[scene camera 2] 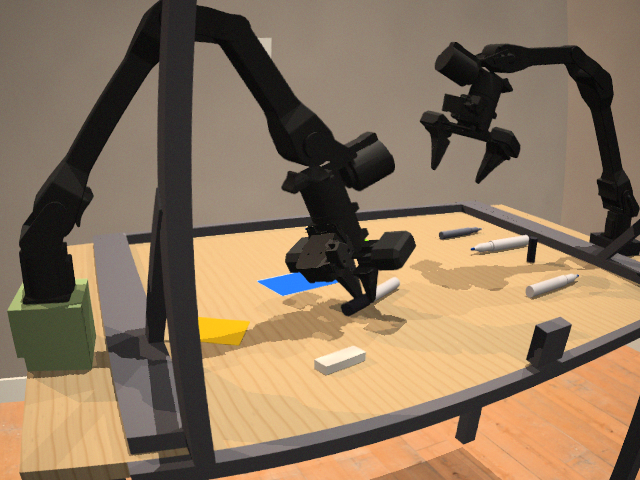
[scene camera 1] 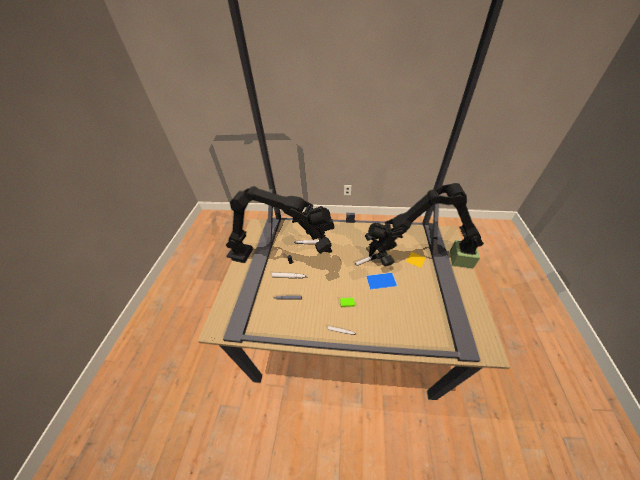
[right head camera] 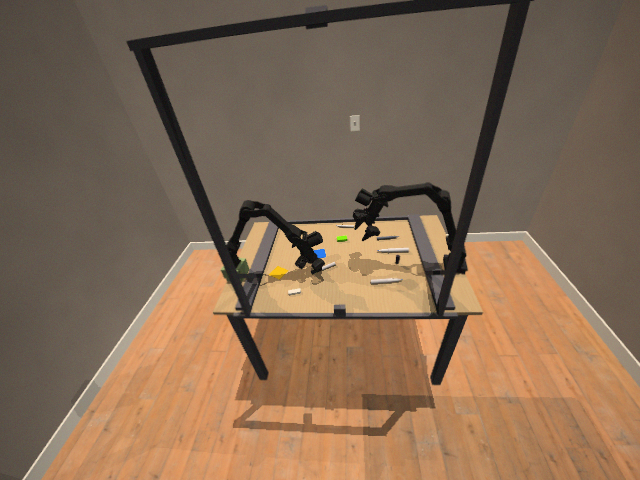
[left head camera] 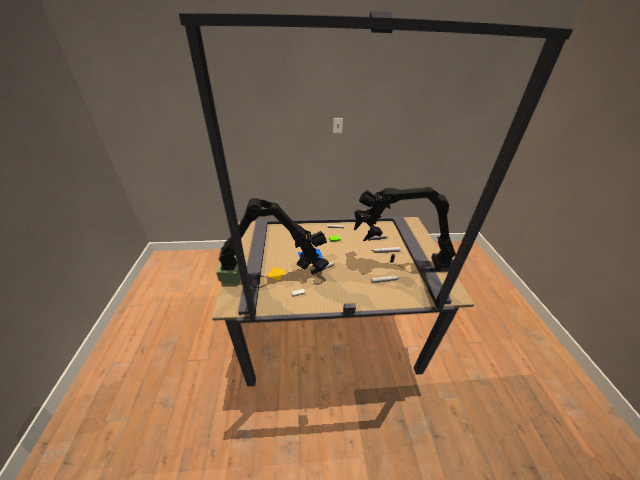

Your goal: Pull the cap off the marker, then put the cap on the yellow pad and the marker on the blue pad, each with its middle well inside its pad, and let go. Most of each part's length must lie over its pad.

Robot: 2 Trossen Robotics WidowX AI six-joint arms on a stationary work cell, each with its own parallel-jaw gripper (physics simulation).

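Note:
The marker lies right of the yellow pad, its white barrel (left head camera: pixel 330 265) (right head camera: pixel 328 266) (scene camera 1: pixel 363 260) (scene camera 2: pixel 387 289) joined in line with its black cap (scene camera 2: pixel 351 307). My left gripper (scene camera 2: pixel 364 299) is shut on the cap, low at the table; its fingers hide part of it. The blue pad (right head camera: pixel 321 253) (scene camera 1: pixel 381 281) (scene camera 2: pixel 289 284) lies behind this gripper in scene camera 2, partly hidden there. The yellow pad (left head camera: pixel 276 273) (right head camera: pixel 278 272) (scene camera 1: pixel 415 259) (scene camera 2: pixel 224 330) is bare. My right gripper (left head camera: pixel 361 234) (right head camera: pixel 360 233) (scene camera 2: pixel 455 175) is open, empty and high above the table.
A white block (left head camera: pixel 298 292) (scene camera 2: pixel 338 360) lies near the front edge. White pens (scene camera 2: pixel 550 285) (scene camera 2: pixel 501 243), a grey pen (scene camera 2: pixel 459 232) and an upright black cylinder (scene camera 2: pixel 531 249) are at the right. A green block (scene camera 1: pixel 347 302) and thin white pen (scene camera 1: pixel 341 330) lie farther back in the head views.

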